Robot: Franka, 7 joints.
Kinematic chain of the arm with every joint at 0, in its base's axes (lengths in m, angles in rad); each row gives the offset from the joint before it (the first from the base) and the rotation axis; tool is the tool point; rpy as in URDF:
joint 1: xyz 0 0 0.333 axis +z
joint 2: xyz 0 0 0 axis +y
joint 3: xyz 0 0 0.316 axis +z
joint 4: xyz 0.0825 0 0 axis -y
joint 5: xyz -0.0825 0 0.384 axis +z
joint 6: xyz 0 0 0 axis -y
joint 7: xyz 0.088 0 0 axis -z
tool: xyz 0 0 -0.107 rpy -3.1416 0 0
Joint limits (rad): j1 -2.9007..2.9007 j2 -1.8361..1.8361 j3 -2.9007..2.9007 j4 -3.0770..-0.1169 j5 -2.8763..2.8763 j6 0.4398..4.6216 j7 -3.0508..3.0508
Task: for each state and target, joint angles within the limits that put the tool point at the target. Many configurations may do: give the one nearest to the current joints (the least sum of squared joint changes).
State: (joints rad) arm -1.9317 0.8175 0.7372 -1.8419 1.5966 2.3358 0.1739
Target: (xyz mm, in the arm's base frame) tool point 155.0 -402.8 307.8
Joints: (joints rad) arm -1.9025 -0.1723 0.6229 -2.5867 1.5025 2.1734 0.1739
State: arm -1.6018 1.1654 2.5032 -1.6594 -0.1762 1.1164 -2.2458
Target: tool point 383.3 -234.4 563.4
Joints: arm -1.7646 1.3974 2.0952 -1.7558 -0.2778 0.9860 -2.2458
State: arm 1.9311 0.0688 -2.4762 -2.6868 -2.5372 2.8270 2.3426
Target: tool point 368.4 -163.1 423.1
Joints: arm 2.0452 0.5293 -2.5491 -2.5262 -2.5432 2.8982 2.3426
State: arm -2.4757 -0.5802 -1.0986 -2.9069 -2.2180 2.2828 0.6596
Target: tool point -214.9 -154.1 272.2
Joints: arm -2.0521 -0.7026 -0.8059 -3.0770 -2.2338 2.6294 0.6596
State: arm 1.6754 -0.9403 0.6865 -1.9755 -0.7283 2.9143 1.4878
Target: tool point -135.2 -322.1 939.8
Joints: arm 2.0088 -1.3695 0.3722 -1.7617 -0.6919 2.9501 1.4878
